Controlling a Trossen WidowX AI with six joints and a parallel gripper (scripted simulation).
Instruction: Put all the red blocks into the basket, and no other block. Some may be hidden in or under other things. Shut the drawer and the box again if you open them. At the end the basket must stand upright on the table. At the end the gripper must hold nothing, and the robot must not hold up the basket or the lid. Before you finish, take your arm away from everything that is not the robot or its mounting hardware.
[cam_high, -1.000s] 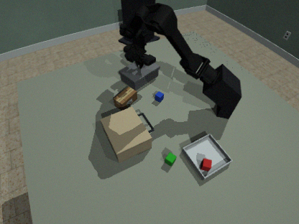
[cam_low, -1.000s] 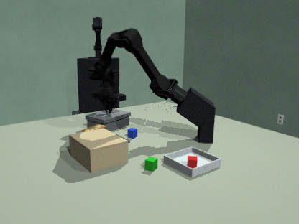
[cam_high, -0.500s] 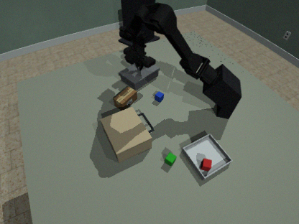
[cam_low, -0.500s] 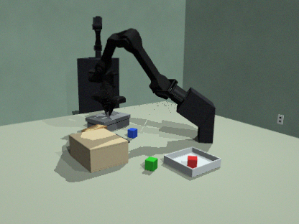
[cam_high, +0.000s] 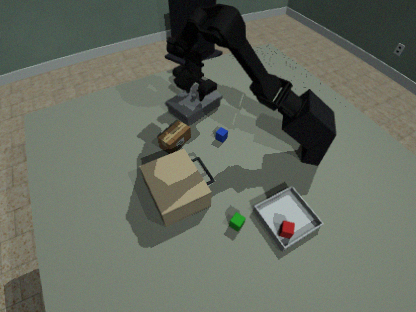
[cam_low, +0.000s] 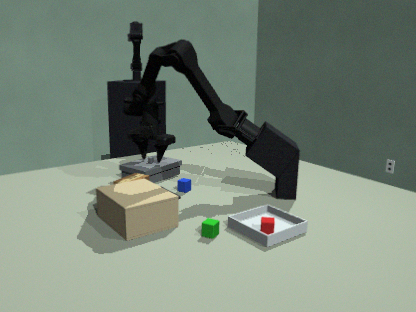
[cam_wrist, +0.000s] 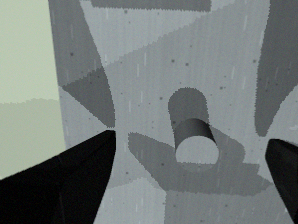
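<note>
The knobbed lid lies 4 cm below my hand. The rest, counted from my hand: blue block (18 cm to the left, 8 cm below, 7 cm ahead); then brown box (19 cm ahead, 6 cm to the left, 6 cm below); then tan drawer cabinet (36 cm ahead, 20 cm to the left, 6 cm below).
</note>
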